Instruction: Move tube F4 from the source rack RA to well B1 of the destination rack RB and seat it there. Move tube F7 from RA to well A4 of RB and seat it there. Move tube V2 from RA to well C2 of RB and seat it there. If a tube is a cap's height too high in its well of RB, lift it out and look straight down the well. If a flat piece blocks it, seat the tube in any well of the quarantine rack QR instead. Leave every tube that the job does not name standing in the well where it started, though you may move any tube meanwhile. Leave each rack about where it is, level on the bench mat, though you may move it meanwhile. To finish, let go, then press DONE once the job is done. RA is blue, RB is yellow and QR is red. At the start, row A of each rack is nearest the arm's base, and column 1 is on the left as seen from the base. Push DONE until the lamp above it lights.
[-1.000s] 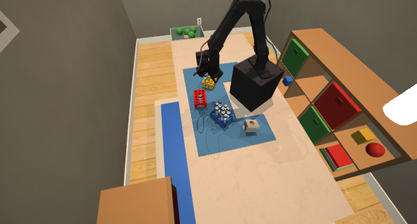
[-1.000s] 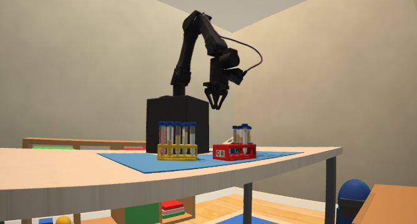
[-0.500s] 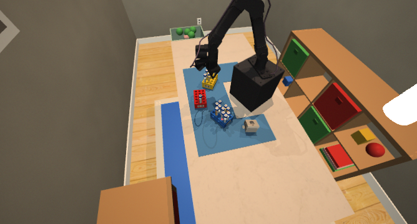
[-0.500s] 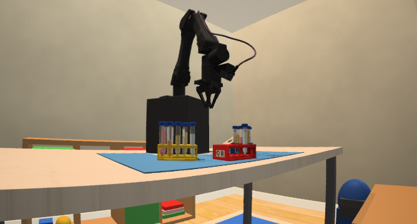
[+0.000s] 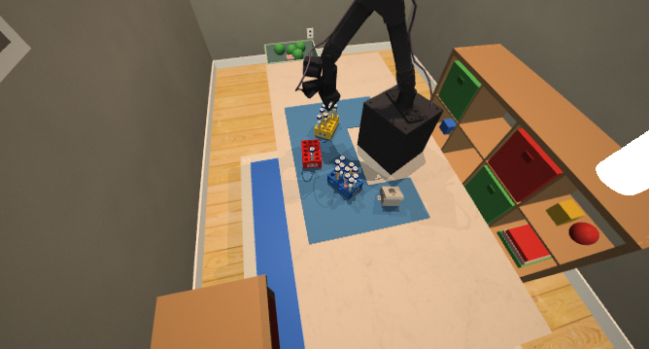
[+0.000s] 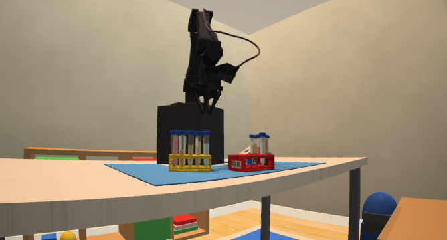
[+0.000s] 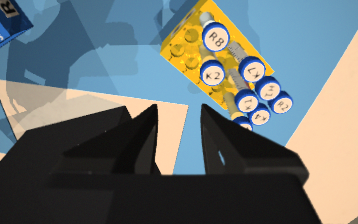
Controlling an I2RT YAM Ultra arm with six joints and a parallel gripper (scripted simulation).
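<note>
Right now the tube is 30 mm to the right of my hand and 130 mm below it. Round my hand: red rack (110 mm ahead, 100 mm to the left, 170 mm below); then tube R8 (30 mm ahead, 30 mm to the right, 130 mm below); then rack RB (20 mm behind, 50 mm to the right, 170 mm below).
</note>
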